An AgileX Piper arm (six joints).
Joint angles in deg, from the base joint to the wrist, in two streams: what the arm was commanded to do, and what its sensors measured. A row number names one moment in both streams.
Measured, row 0: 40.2, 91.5, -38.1, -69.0, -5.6, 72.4
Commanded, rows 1 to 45: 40.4, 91.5, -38.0, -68.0, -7.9, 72.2; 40.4, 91.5, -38.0, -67.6, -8.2, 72.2; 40.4, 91.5, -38.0, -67.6, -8.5, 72.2; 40.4, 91.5, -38.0, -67.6, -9.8, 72.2; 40.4, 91.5, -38.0, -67.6, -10.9, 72.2; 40.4, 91.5, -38.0, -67.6, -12.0, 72.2; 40.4, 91.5, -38.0, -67.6, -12.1, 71.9; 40.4, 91.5, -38.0, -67.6, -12.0, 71.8; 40.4, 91.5, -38.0, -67.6, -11.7, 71.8; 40.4, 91.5, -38.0, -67.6, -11.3, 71.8; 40.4, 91.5, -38.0, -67.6, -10.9, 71.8; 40.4, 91.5, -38.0, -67.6, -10.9, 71.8; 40.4, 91.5, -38.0, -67.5, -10.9, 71.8; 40.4, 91.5, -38.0, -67.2, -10.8, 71.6; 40.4, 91.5, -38.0, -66.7, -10.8, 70.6; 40.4, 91.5, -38.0, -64.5, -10.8, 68.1; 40.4, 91.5, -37.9, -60.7, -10.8, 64.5; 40.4, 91.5, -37.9, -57.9, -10.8, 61.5; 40.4, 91.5, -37.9, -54.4, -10.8, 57.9; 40.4, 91.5, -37.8, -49.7, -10.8, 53.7; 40.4, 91.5, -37.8, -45.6, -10.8, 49.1; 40.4, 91.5, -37.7, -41.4, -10.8, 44.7; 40.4, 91.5, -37.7, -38.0, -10.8, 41.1; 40.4, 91.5, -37.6, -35.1, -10.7, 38.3; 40.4, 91.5, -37.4, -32.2, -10.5, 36.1; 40.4, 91.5, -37.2, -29.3, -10.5, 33.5; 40.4, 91.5, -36.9, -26.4, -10.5, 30.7; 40.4, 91.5, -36.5, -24.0, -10.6, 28.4; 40.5, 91.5, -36.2, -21.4, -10.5, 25.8; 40.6, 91.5, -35.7, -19.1, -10.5, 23.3; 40.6, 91.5, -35.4, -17.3, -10.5, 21.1; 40.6, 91.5, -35.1, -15.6, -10.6, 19.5; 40.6, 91.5, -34.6, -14.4, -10.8, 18.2; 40.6, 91.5, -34.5, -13.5, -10.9, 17.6; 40.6, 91.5, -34.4, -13.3, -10.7, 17.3; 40.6, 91.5, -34.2, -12.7, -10.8, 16.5; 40.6, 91.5, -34.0, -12.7, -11.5, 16.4; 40.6, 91.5, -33.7, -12.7, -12.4, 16.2; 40.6, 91.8, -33.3, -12.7, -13.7, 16.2; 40.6, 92.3, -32.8, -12.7, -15.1, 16.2; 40.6, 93.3, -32.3, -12.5, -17.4, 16.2; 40.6, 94.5, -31.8, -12.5, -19.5, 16.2; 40.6, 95.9, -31.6, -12.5, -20.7, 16.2; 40.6, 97.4, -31.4, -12.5, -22.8, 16.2; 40.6, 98.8, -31.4, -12.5, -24.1, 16.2
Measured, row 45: 40.6, 94.7, -32.3, -12.6, -18.1, 16.9
